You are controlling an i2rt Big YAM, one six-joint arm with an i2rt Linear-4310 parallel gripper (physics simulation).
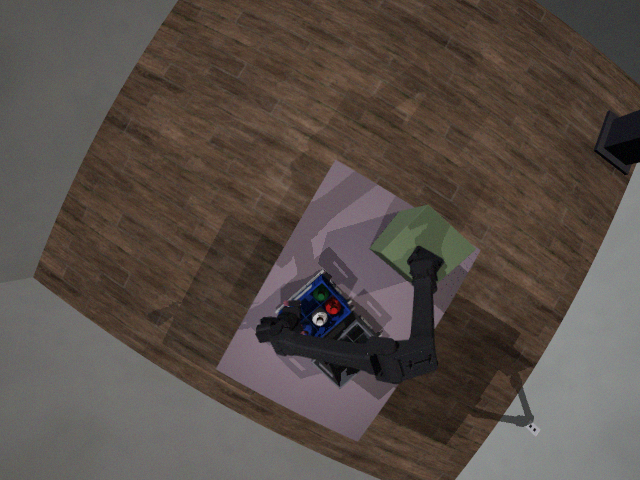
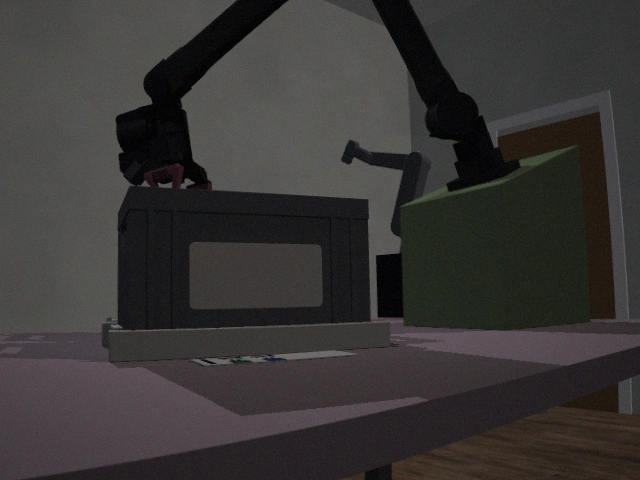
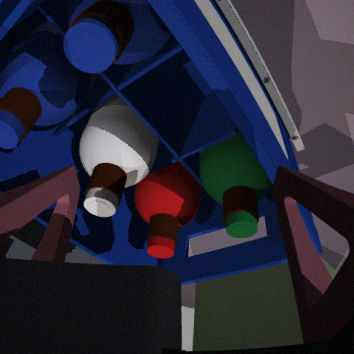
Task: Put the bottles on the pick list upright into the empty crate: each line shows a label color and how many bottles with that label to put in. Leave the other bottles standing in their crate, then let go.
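Places are measured from the arm's base along level axes (x back, y right, z up), in millimetres.
Pixels of known places: gripper, fingertip midpoint: (image 1: 299,313) (image 3: 175,176); arm's base, link origin: (image 1: 425,261) (image 2: 484,179).
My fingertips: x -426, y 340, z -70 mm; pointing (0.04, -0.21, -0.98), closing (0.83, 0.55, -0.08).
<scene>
Ahead of a thing's pixels: the offset from my fingertips to its top centre. "spot": to the spot under its first point. Level surfaces: height alone.
The blue crate {spot: dz -25, dx +73, dy -182 mm} (image 1: 345,315) (image 3: 225,264) holds upright bottles: green {dz -36, dx +97, dy -54 mm} (image 1: 321,293) (image 3: 232,170), red {dz -36, dx +66, dy -132 mm} (image 1: 333,306) (image 3: 167,192), white {dz -36, dx -9, dy -102 mm} (image 1: 320,318) (image 3: 117,142) and two blue ones {dz -36, dx -62, dy +14 mm} (image 3: 91,45) {spot: dz -36, dx -88, dy -65 mm} (image 3: 10,130). One compartment beside the green bottle looks vacant. The dark grey crate (image 1: 369,330) (image 2: 248,202) stands against it, partly under the arm; no bottle shows in its visible compartments. My gripper (image 1: 294,318) (image 2: 180,181) (image 3: 175,176) is open and empty above the blue crate, its fingers spread wide. The pick list {spot: dz -198, dx -92, dy -428 mm} (image 2: 315,354) lies flat, with green and blue marks too small to read.
The arm stands on a green block (image 1: 400,240) (image 2: 454,258) beside the crates. A low pale rail {dz -169, dx -121, dy -375 mm} (image 2: 248,342) runs along the foot of the grey crate. The pinkish table {dz -199 mm} (image 1: 289,387) (image 2: 77,413) carries them all. A grey arm (image 2: 413,178) shows in the background.
</scene>
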